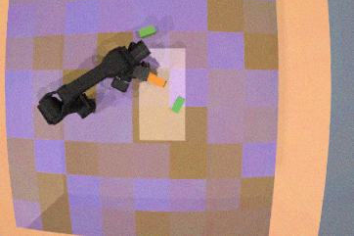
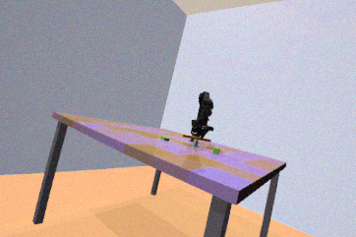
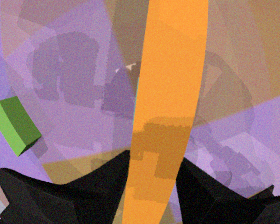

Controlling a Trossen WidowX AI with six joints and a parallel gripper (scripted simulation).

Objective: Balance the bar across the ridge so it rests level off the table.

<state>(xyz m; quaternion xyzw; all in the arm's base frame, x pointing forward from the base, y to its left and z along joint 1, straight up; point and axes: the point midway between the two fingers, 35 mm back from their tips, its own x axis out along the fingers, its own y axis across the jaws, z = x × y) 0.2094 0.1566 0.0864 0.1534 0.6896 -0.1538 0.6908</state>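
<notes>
Right now the orange bar is 3 cm ahead of my gripper tip and 1 cm to the right of it.
</notes>
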